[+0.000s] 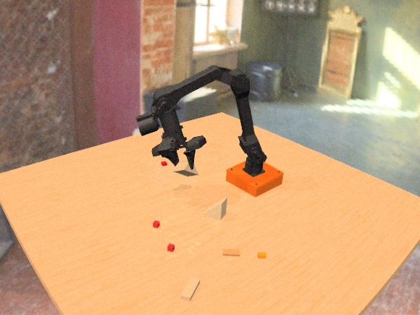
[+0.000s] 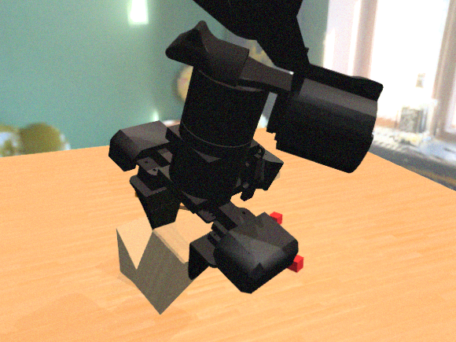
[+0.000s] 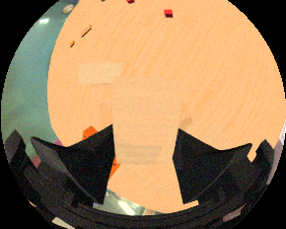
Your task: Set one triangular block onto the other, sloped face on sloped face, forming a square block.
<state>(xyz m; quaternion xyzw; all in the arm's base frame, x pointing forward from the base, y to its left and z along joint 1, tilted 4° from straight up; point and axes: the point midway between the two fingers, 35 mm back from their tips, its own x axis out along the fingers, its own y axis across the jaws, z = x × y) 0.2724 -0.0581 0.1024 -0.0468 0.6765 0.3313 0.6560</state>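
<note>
Now: gripper tip 3 cm past the triangular block, 15 cm to the right of it and 9 cm above it. Round my gripper tip: small orange block (1 cm behind, 39 cm to the left, 10 cm below); then long tan block (24 cm ahead, 39 cm to the left, 10 cm below).
</note>
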